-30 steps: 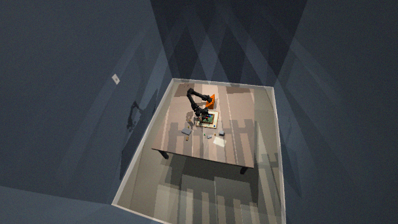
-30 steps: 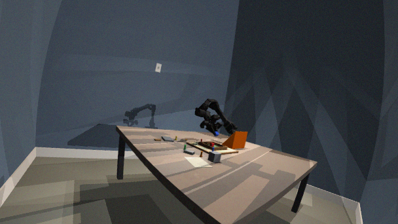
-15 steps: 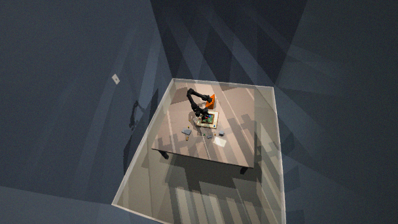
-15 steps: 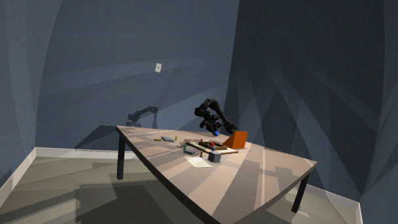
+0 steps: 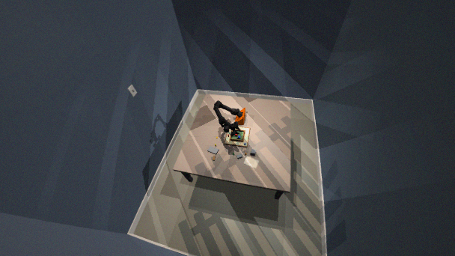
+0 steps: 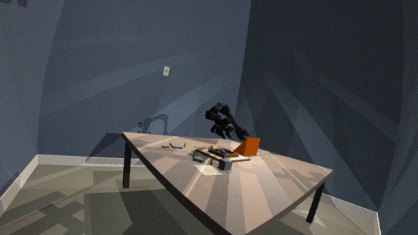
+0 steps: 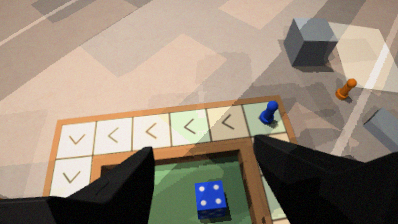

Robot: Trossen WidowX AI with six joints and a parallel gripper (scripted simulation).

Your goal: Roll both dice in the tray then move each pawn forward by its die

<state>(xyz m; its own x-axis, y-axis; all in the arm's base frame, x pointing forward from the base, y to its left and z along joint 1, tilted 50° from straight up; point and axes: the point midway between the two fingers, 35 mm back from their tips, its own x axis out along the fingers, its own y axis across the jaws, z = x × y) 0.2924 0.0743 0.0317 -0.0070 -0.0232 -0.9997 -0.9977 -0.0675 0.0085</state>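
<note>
The red pawn is 15 cm to the right of my gripper tip and 11 cm below it. From my gripper tip the other things lie so: green tray: 13 cm below, 4 cm to the right, 3 cm behind; blue pawn: 11 cm below, 8 cm to the left, 8 cm ahead; orange pawn: 21 cm ahead, 12 cm below, 11 cm to the left.
</note>
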